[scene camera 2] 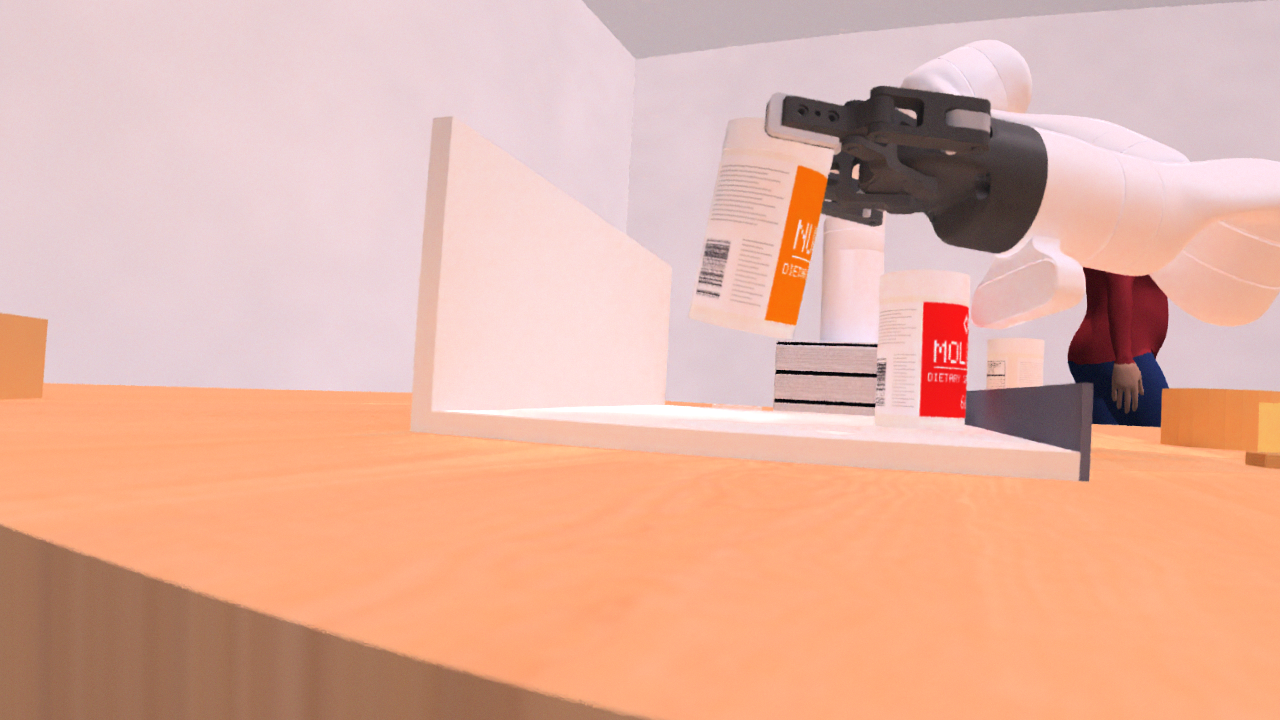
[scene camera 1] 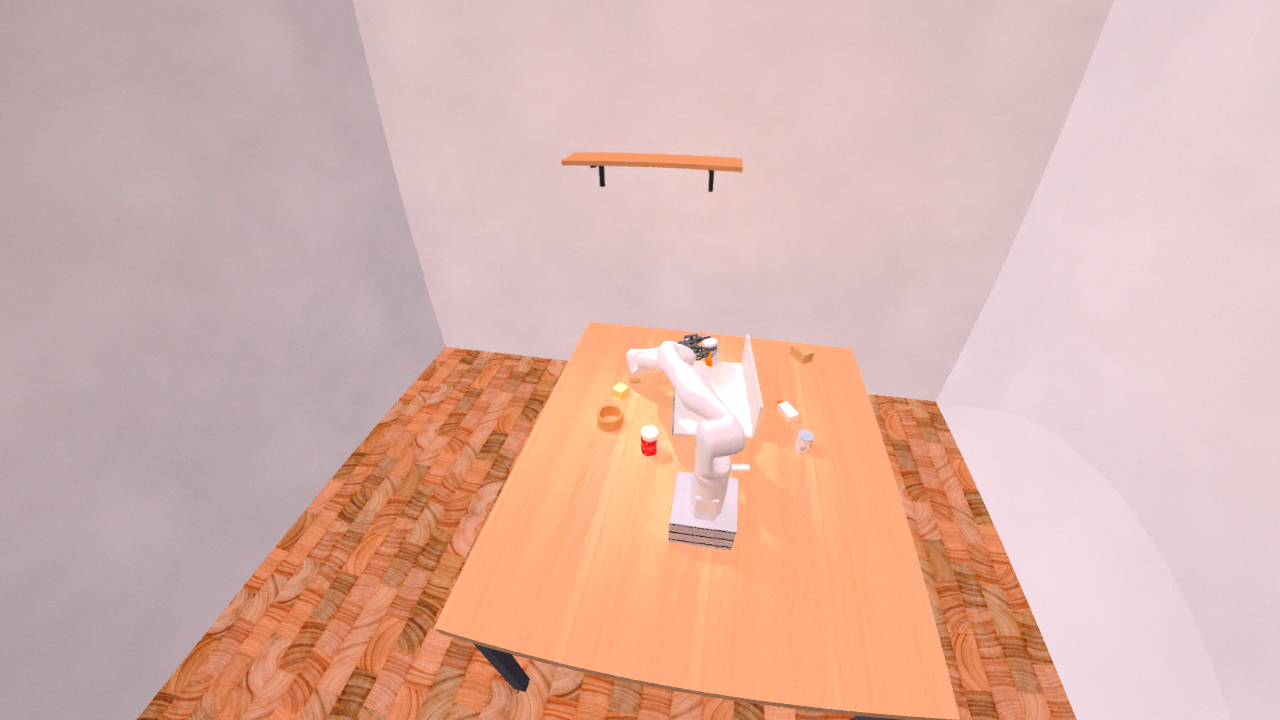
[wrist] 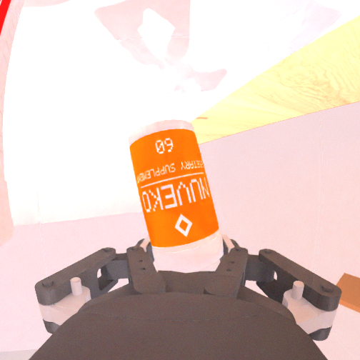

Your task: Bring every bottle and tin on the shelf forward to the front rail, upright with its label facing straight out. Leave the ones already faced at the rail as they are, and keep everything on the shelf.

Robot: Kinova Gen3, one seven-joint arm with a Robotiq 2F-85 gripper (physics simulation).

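Seen in the pictures: gripper, between the fingertips: (scene camera 2: 751,139) (scene camera 1: 713,341); arm's base, origin of its link: (scene camera 2: 850,347) (scene camera 1: 706,506).
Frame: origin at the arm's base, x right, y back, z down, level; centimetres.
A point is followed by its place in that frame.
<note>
The gripper (scene camera 1: 703,348) {z -6.2, x -7.1, y -73.2 cm} (scene camera 2: 812,152) (wrist: 187,255) is shut on the orange-labelled bottle (scene camera 1: 708,360) {z 0.6, x -8.2, y -69.4 cm} (scene camera 2: 760,232) {z -0.5, x -8.4, y -75.0 cm} (wrist: 175,190) near its lid. The bottle is tilted and hangs above the white shelf (scene camera 1: 729,385) {z 9.4, x 1.7, y -66.3 cm} (scene camera 2: 554,425) {z 9.7, x -1.1, y -81.8 cm}. Its label faces the wrist camera and the rail side. A red-labelled bottle (scene camera 2: 944,358) {z 5.0, x -16.9, y -62.8 cm} stands upright on the shelf beside the dark front rail (scene camera 2: 1029,416) {z 8.2, x -21.5, y -69.4 cm}, label toward the rail; the arm hides it in scene camera 1. Another red-labelled bottle (scene camera 1: 648,443) {z 3.3, x -22.1, y -22.4 cm} stands on the table outside the rail. A white tin (scene camera 1: 803,442) {z 4.7, x 29.7, y -36.0 cm} stands behind the shelf's back panel (scene camera 1: 751,385) {z 0.1, x 9.7, y -56.9 cm} (scene camera 2: 537,295) {z 2.1, x 7.3, y -71.7 cm}.
A wooden ring (scene camera 1: 610,418) {z 5.3, x -37.9, y -31.6 cm} and yellow block (scene camera 1: 620,390) {z 6.7, x -39.9, y -49.7 cm} lie on the rail side of the table. A white block (scene camera 1: 787,411) {z 7.7, x 25.0, y -54.0 cm} and brown block (scene camera 1: 802,355) {z 6.2, x 32.1, y -90.7 cm} (scene camera 2: 21,356) {z 7.9, x 31.4, y -91.6 cm} lie behind the back panel. A person (scene camera 2: 1118,358) stands beyond the table.
</note>
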